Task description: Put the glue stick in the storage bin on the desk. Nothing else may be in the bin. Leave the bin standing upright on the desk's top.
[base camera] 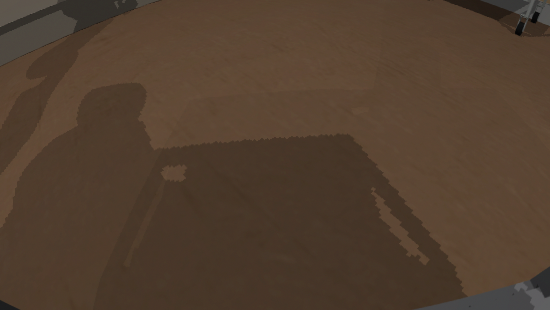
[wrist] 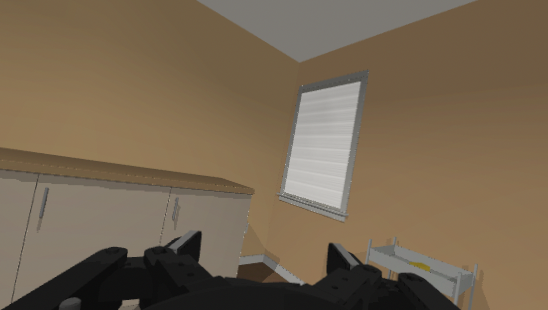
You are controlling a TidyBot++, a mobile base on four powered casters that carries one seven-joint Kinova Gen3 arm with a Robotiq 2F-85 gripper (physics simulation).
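Places are measured from the arm's base along level axes (x back, y down, z right), in centimetres.
Pixels of known places: gripper, fingertip midpoint: [wrist: 264, 251].
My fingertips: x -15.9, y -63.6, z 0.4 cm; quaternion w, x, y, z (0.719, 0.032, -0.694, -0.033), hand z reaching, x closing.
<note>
Ahead of a thing's pixels: the offset from my fingertips to its top centre. "*": to the spot under its first point. Level surfaces: height alone.
My gripper [wrist: 264, 251] is open in the wrist view, its two fingertips wide apart with nothing between them. It faces a room corner with walls and a window. The glue stick, the storage bin and the desk do not show clearly in either view. In the base camera view the gripper does not show; dark shadows of the robot lie on the brown floor @[dy +103.2 cm] [base camera: 300, 65].
A long cabinet [wrist: 100, 215] with a wooden top stands at the left of the wrist view. A light cart [wrist: 457, 290] with a yellow thing @[dx -109.8, dy +32.9, dz +97.4 cm] [wrist: 420, 266] on it stands at lower right. A window [wrist: 322, 145] is in the wall. Wheeled legs @[* dx -82.1, dy +99.7, dz +94.6 cm] [base camera: 520, 27] show at the base view's top right.
</note>
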